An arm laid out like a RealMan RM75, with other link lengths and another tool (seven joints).
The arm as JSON. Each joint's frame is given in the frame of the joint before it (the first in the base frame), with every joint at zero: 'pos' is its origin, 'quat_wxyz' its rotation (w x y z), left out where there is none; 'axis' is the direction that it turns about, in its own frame. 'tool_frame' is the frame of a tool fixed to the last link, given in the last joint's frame.
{
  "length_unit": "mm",
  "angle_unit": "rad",
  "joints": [
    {
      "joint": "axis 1",
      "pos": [
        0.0,
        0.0,
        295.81
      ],
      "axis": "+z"
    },
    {
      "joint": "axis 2",
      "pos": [
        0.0,
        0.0,
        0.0
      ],
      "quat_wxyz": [
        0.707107,
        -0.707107,
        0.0,
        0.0
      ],
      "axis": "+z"
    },
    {
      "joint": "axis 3",
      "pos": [
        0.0,
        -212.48,
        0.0
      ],
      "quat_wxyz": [
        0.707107,
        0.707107,
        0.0,
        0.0
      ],
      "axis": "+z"
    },
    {
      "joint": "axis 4",
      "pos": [
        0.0,
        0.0,
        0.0
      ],
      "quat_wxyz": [
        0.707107,
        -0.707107,
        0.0,
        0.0
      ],
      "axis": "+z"
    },
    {
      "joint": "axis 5",
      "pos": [
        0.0,
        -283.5,
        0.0
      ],
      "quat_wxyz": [
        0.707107,
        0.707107,
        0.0,
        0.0
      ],
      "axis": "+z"
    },
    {
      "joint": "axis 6",
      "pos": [
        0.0,
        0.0,
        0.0
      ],
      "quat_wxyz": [
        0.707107,
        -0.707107,
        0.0,
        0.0
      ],
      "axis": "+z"
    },
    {
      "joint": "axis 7",
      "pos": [
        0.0,
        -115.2,
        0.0
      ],
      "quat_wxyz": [
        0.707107,
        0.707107,
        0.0,
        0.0
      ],
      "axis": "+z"
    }
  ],
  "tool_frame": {
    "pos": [
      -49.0,
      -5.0,
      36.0
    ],
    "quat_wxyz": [
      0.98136,
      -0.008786,
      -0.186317,
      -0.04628
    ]
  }
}
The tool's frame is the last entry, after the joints.
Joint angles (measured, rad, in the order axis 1, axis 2, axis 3, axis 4, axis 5, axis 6, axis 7), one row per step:
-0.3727, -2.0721, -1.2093, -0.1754, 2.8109, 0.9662, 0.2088
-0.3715, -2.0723, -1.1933, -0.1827, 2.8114, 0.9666, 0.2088
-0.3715, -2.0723, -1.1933, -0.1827, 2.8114, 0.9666, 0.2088
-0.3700, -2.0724, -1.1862, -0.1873, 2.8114, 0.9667, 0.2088
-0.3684, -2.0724, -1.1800, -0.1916, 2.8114, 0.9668, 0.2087
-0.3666, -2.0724, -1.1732, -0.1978, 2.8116, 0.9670, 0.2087
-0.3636, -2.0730, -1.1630, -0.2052, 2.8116, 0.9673, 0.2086
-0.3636, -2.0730, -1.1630, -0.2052, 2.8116, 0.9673, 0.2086
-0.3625, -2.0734, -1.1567, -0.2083, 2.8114, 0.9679, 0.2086
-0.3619, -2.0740, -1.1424, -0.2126, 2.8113, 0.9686, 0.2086
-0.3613, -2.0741, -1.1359, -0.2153, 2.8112, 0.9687, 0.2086
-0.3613, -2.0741, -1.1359, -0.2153, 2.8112, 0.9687, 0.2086
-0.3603, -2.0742, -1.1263, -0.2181, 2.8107, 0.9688, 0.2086
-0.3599, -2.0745, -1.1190, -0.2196, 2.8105, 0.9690, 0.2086
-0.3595, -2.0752, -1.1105, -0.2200, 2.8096, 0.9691, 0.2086
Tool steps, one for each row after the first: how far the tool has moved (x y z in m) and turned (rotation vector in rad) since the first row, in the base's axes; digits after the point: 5 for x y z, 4 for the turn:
0.00318, 0.00071, -0.00277, -0.0112, 0.0014, -0.0131
0.00318, 0.00071, -0.00277, -0.0112, 0.0014, -0.0131
0.00469, 0.00094, -0.00407, -0.0157, 0.0012, -0.0188
0.00599, 0.00108, -0.00520, -0.0195, 0.0008, -0.0237
0.00791, 0.00157, -0.00652, -0.0234, -0.0002, -0.0305
0.01024, 0.00161, -0.00873, -0.0298, -0.0016, -0.0386
0.01024, 0.00161, -0.00873, -0.0298, -0.0016, -0.0386
0.01151, 0.00158, -0.01000, -0.0338, -0.0019, -0.0435
0.01399, 0.00156, -0.01268, -0.0443, -0.0006, -0.0537
0.01517, 0.00158, -0.01387, -0.0488, -0.0003, -0.0584
0.01517, 0.00158, -0.01387, -0.0488, -0.0003, -0.0584
0.01644, 0.00127, -0.01552, -0.0556, 0.0007, -0.0640
0.01741, 0.00100, -0.01687, -0.0611, 0.0016, -0.0684
0.01816, 0.00033, -0.01848, -0.0676, 0.0028, -0.0719

